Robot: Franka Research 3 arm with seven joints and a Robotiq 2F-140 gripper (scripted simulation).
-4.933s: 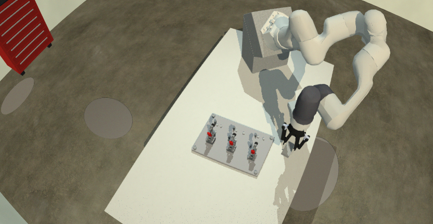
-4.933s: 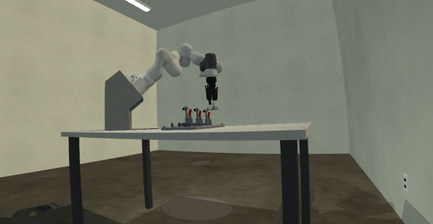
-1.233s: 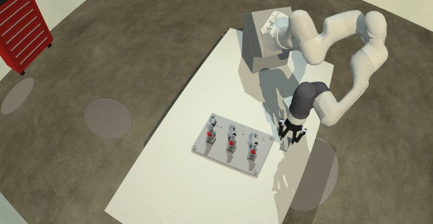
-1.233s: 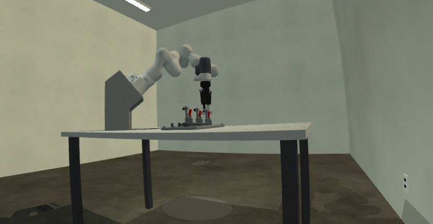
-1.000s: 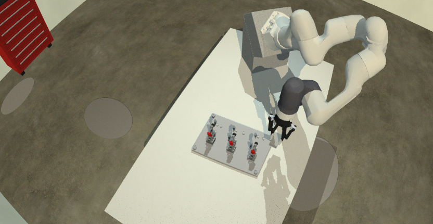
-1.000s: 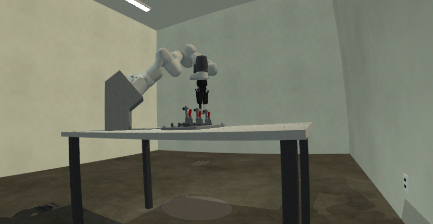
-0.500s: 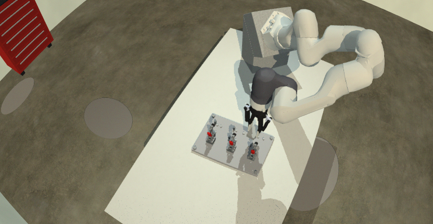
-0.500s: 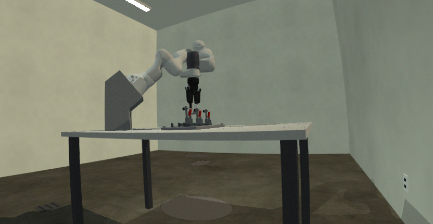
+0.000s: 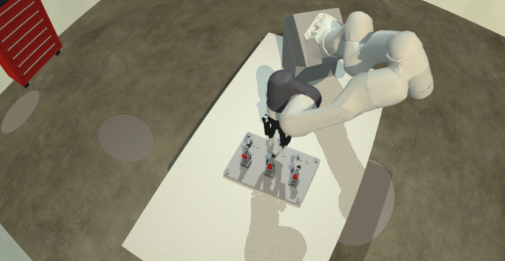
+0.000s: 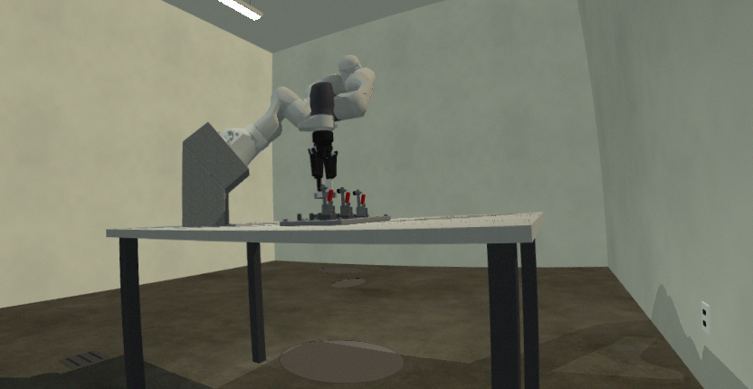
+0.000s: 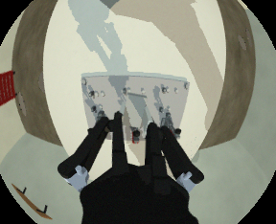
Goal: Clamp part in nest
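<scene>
The plate is 12 cm below my hand, 5 cm ahead of it and 1 cm to the left of it. Also, from my hand: pale grey part (3 cm below).
</scene>
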